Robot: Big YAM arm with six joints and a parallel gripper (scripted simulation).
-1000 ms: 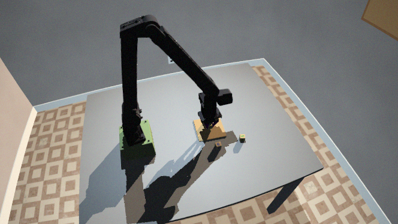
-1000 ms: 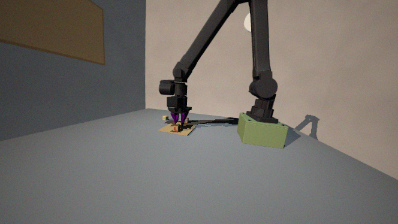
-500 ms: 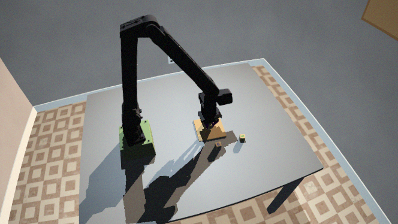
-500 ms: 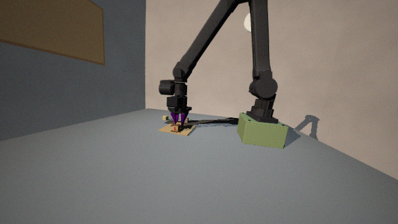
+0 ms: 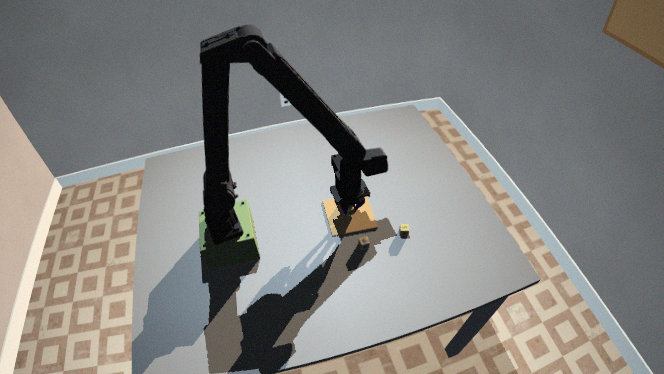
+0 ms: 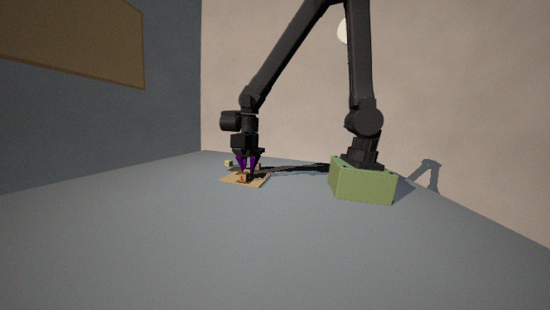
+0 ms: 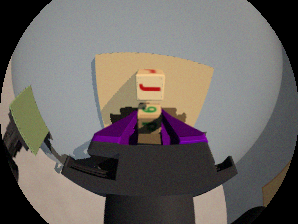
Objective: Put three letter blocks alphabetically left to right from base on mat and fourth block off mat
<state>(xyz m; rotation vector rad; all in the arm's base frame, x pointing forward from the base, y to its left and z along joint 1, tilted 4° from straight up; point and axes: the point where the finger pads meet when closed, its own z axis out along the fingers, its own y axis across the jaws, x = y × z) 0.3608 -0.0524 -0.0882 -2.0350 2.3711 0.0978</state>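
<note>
My hand is right at the block. Also, from my hand: tan mat (20 mm below).
</note>
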